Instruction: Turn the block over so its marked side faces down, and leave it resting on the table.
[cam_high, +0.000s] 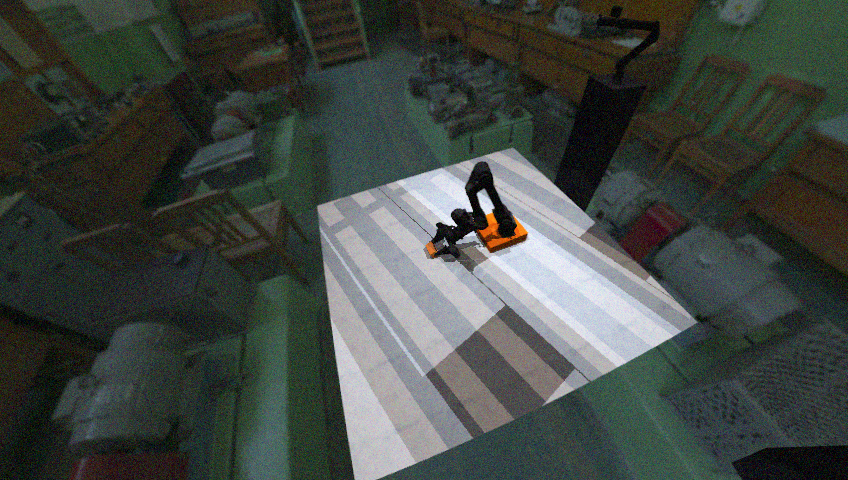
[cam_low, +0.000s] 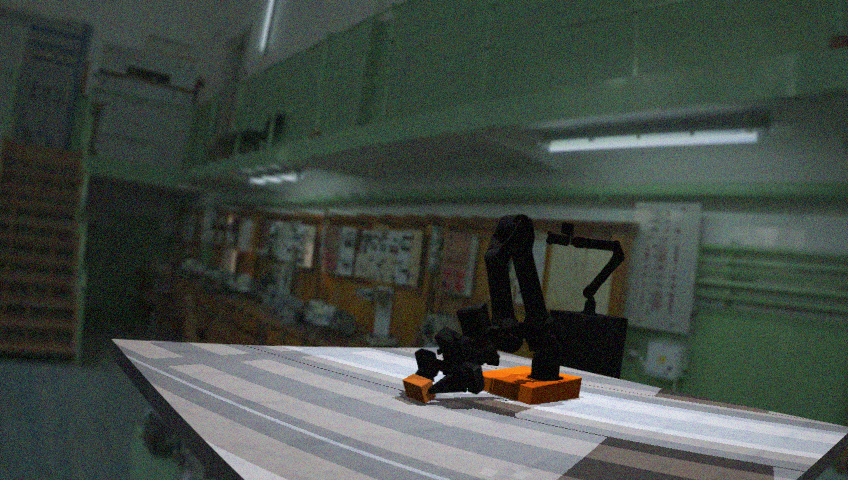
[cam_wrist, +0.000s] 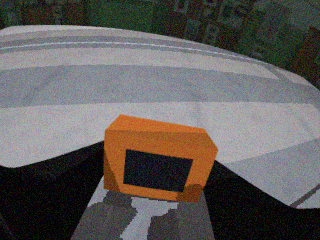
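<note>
My gripper tip is now 1 cm past the orange block.
</note>
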